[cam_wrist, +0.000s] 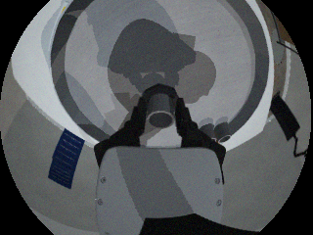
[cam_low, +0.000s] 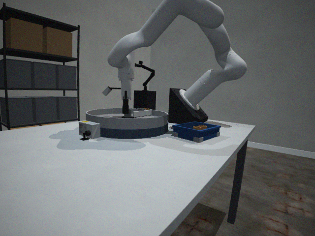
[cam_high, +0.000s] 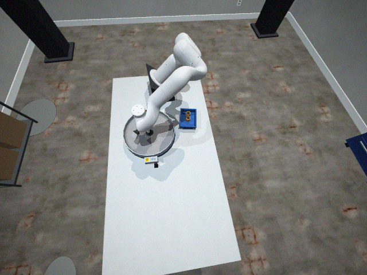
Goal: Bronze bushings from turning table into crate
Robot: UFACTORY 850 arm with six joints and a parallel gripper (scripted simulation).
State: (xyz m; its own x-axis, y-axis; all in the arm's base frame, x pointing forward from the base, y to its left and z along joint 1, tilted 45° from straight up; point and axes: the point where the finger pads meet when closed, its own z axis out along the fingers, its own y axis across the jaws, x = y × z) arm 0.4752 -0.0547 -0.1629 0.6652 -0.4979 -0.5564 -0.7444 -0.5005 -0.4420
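My gripper is now 50 mm above the round turning table, 10 mm to the right of it and 10 mm past it. The rest, counted from my hand: crate (360 mm to the left, 100 mm behind, 80 mm below).
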